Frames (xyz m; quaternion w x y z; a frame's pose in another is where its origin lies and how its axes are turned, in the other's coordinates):
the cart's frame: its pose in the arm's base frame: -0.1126 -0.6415 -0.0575 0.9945 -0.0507 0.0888 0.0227
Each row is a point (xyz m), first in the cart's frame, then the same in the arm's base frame.
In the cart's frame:
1: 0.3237 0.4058 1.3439
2: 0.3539 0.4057 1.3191
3: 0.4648 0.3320 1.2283
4: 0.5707 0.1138 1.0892
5: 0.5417 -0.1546 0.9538
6: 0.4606 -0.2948 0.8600
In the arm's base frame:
1: 0.4180 -0.0856 1.1611
2: 0.4433 -0.0872 1.1314
3: 0.5405 -0.1659 1.0298
4: 0.6322 -0.3935 0.8958
5: 0.5946 -0.6755 0.7944
6: 0.5061 -0.8276 0.7306

